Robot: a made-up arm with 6 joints.
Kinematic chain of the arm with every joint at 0, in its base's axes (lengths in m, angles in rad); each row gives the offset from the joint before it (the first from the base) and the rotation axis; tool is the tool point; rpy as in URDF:
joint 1: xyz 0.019 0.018 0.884 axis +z
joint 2: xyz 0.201 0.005 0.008 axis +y
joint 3: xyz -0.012 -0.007 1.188 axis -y
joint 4: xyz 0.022 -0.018 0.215 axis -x
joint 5: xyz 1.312 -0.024 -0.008 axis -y
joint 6: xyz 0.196 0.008 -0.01 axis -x
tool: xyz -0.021 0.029 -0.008 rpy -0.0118 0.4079 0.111
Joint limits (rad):
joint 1: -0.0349..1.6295
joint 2: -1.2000..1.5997
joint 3: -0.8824..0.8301
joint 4: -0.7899..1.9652
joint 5: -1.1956..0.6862
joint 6: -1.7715..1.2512
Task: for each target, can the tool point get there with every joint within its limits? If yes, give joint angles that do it. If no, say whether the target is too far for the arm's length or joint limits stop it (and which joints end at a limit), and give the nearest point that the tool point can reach.
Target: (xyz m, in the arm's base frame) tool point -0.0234 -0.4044 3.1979
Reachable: yes | joints 1.4376 -0.8202 0.4301 -0.2287 0.1246 -0.7729
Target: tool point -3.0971 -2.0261 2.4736
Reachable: no: too far | nearest point -1.5330 -1.0001 2.4689 | short by 1.871 m
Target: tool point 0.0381 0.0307 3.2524
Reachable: yes | joints 0.3560 -0.6480 0.4087 0.8195 0.1798 -0.5892
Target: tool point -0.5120 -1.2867 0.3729
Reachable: no: joint limits stop it (at a limit: joint 1, joint 2, joint 3, joint 6) | nearest point 0.3746 -0.1600 -0.0616 | short by 1.498 m
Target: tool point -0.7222 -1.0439 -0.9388
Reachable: no: joint limits stop it (at a limit: joint 1, joint 2, joint 3, joint 6) | nearest point 0.3617 -0.1293 -0.2004 | short by 1.599 m
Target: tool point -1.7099 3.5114 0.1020
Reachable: no: too far | nearest point -0.2337 2.6961 0.3120 | short by 1.699 m
